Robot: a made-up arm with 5 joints. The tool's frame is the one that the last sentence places.
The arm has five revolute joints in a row. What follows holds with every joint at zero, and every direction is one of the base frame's.
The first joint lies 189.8 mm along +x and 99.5 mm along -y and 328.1 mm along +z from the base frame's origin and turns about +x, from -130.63 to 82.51 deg.
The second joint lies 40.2 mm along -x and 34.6 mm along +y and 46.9 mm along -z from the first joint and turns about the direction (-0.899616, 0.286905, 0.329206), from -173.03 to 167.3 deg.
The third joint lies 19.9 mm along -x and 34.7 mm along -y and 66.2 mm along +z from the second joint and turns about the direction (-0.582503, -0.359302, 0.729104), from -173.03 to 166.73 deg.
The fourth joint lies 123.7 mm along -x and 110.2 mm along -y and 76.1 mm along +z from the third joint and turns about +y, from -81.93 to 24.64 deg.
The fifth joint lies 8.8 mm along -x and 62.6 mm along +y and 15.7 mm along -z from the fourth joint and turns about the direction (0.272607, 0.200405, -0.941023), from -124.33 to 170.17 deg.
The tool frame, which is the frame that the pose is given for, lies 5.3 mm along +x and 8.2 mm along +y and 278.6 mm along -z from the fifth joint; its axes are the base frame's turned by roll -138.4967, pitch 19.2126 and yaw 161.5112 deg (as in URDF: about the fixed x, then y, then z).
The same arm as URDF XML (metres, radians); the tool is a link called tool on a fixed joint. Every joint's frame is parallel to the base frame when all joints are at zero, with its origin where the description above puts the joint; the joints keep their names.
<robot name="arm">
  <joint name="tool_joint" type="fixed">
    <parent link="link5"/>
    <child link="tool"/>
    <origin xyz="0.0053 0.0082 -0.2786" rpy="-2.4172 0.3353 2.8189"/>
  </joint>
  <joint name="joint 5" type="revolute">
    <parent link="link4"/>
    <child link="link5"/>
    <origin xyz="-0.0088 0.0626 -0.0157" rpy="0 0 0"/>
    <axis xyz="0.272607 0.200405 -0.941023"/>
    <limit lower="-2.17" upper="2.97"/>
  </joint>
  <joint name="joint 4" type="revolute">
    <parent link="link3"/>
    <child link="link4"/>
    <origin xyz="-0.1237 -0.1102 0.0761" rpy="0 0 0"/>
    <axis xyz="0 1 0"/>
    <limit lower="-1.4299" upper="0.43"/>
  </joint>
  <joint name="joint 3" type="revolute">
    <parent link="link2"/>
    <child link="link3"/>
    <origin xyz="-0.0199 -0.0347 0.0662" rpy="0 0 0"/>
    <axis xyz="-0.582503 -0.359302 0.729104"/>
    <limit lower="-3.0199" upper="2.91"/>
  </joint>
  <joint name="joint 2" type="revolute">
    <parent link="link1"/>
    <child link="link2"/>
    <origin xyz="-0.0402 0.0346 -0.0469" rpy="0 0 0"/>
    <axis xyz="-0.899616 0.286905 0.329206"/>
    <limit lower="-3.0199" upper="2.9199"/>
  </joint>
  <joint name="joint 1" type="revolute">
    <parent link="base_link"/>
    <child link="link1"/>
    <origin xyz="0.1898 -0.0995 0.3281" rpy="0 0 0"/>
    <axis xyz="1 0 0"/>
    <limit lower="-2.2799" upper="1.4401"/>
  </joint>
  <link name="base_link"/>
  <link name="link1"/>
  <link name="link2"/>
  <link name="link3"/>
  <link name="link4"/>
  <link name="link5"/>
  <link name="tool"/>
</robot>

